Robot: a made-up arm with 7 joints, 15 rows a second.
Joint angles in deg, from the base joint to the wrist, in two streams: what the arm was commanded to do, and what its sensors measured. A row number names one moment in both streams.
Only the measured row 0 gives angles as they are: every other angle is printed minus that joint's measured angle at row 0.
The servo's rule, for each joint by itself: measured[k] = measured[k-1] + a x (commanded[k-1-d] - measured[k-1]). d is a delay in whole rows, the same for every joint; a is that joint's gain. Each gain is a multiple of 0.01, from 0.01 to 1. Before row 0 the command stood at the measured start. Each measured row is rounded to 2 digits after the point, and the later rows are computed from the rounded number. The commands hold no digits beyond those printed.
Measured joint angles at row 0:
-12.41 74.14 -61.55 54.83 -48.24 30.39 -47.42
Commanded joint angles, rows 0 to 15:
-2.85 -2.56 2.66 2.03 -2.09 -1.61 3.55
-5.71 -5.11 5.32 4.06 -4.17 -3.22 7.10
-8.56 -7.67 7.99 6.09 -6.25 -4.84 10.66
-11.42 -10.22 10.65 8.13 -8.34 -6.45 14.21
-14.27 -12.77 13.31 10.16 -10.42 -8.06 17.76
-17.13 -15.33 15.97 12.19 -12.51 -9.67 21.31
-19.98 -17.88 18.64 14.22 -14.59 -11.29 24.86
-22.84 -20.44 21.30 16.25 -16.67 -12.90 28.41
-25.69 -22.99 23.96 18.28 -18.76 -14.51 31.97
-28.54 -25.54 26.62 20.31 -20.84 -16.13 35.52
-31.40 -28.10 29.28 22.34 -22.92 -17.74 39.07
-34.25 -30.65 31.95 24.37 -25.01 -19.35 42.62
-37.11 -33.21 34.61 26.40 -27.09 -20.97 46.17
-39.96 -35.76 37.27 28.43 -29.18 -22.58 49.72
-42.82 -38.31 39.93 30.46 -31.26 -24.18 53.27
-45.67 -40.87 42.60 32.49 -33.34 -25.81 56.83
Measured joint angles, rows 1 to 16:
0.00 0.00 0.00 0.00 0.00 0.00 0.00
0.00 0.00 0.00 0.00 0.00 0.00 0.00
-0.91 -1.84 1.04 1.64 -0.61 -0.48 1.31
-2.45 -4.19 2.71 3.60 -1.64 -1.30 3.45
-4.41 -6.70 4.77 5.62 -2.98 -2.36 6.12
-6.65 -9.23 7.06 7.65 -4.53 -3.59 9.11
-9.09 -11.78 9.50 9.68 -6.24 -4.93 12.31
-11.66 -14.34 12.02 11.71 -8.06 -6.35 15.64
-14.32 -16.89 14.60 13.74 -9.95 -7.83 19.05
-17.05 -19.45 17.21 15.77 -11.90 -9.35 22.51
-19.81 -22.00 19.84 17.80 -13.89 -10.90 26.01
-22.60 -24.55 22.48 19.83 -15.91 -12.47 29.53
-25.42 -27.11 25.13 21.86 -17.94 -14.05 33.06
-28.25 -29.66 27.79 23.89 -19.99 -15.64 36.60
-31.09 -32.22 30.45 25.92 -22.05 -17.24 40.14
-33.93 -34.77 33.11 27.95 -24.12 -18.84 43.68
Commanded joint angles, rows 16 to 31:
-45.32 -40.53 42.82 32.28 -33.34 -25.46 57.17
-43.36 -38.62 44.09 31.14 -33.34 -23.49 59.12
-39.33 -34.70 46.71 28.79 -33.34 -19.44 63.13
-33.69 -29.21 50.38 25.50 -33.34 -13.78 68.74
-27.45 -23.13 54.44 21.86 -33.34 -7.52 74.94
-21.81 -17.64 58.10 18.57 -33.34 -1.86 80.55
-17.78 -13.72 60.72 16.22 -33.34 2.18 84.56
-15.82 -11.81 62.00 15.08 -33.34 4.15 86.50
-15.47 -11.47 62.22 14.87 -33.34 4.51 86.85
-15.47 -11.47 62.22 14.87 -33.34 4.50 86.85
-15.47 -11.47 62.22 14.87 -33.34 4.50 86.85
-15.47 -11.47 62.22 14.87 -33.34 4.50 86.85
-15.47 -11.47 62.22 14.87 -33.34 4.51 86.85
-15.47 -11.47 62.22 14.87 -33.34 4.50 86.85
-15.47 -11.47 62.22 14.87 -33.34 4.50 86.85
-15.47 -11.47 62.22 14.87 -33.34 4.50 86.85
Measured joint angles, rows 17 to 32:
-36.77 -37.32 35.77 29.98 -26.19 -20.44 47.23
-39.62 -39.88 38.43 32.01 -28.26 -22.05 50.78
-41.44 -40.35 40.14 32.23 -29.73 -23.07 53.14
-42.05 -39.10 41.68 31.35 -30.78 -23.20 55.35
-41.18 -35.93 43.64 29.28 -31.52 -22.07 58.23
-38.78 -31.09 46.27 26.22 -32.05 -19.58 62.12
-35.15 -25.36 49.46 22.69 -32.42 -15.96 66.86
-30.88 -19.80 52.83 19.35 -32.69 -11.73 71.93
-26.69 -15.42 55.91 16.81 -32.88 -7.56 76.60
-23.21 -12.82 58.29 15.41 -33.01 -4.05 80.26
-20.73 -11.85 59.82 14.97 -33.11 -1.48 82.70
-19.05 -11.58 60.76 14.89 -33.18 0.31 84.24
-17.90 -11.50 61.33 14.87 -33.23 1.57 85.21
-17.12 -11.48 61.68 14.87 -33.26 2.45 85.82
-16.59 -11.47 61.89 14.87 -33.28 3.07 86.20
-16.23 -11.47 62.02 14.87 -33.30 3.50 86.44

